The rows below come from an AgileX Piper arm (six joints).
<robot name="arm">
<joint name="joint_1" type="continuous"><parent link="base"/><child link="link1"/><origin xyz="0 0 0.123" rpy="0 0 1.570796"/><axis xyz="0 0 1"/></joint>
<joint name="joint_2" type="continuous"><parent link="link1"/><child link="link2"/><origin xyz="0 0 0" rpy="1.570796 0 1.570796"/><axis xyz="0 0 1"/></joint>
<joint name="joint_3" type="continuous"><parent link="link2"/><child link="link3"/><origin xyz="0.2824 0.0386 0" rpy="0 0 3.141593"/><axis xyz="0 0 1"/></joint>
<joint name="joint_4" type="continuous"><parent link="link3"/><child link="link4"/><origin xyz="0.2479 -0.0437 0" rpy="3.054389 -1.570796 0"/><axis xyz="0 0 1"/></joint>
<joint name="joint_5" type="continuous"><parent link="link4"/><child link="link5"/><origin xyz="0 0 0" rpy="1.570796 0 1.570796"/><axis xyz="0 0 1"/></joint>
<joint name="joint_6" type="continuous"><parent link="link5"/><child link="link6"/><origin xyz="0 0.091 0" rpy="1.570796 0 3.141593"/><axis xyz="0 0 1"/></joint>
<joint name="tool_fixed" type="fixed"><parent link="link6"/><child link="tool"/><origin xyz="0 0 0"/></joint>
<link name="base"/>
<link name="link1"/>
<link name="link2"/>
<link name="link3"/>
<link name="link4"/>
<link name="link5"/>
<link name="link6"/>
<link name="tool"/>
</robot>
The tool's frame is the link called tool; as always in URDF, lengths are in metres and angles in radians. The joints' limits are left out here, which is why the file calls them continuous.
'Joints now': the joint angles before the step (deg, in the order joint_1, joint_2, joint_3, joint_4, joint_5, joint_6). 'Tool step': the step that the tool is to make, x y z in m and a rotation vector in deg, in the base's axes. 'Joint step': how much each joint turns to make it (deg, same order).
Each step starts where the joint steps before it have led.
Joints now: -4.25 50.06 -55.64 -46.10 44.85 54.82
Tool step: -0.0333 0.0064 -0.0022 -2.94 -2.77 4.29
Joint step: -0.28 -8.32 4.42 2.81 -2.90 -6.16
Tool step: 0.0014 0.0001 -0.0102 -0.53 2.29 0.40
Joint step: 0.02 -0.09 1.88 0.19 -0.04 -1.05
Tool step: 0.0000 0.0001 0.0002 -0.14 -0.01 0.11
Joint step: 0.02 -0.02 -0.01 -0.02 -0.07 -0.13
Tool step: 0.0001 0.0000 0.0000 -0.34 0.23 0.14
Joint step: 0.00 0.02 -0.01 0.00 -0.01 -0.43
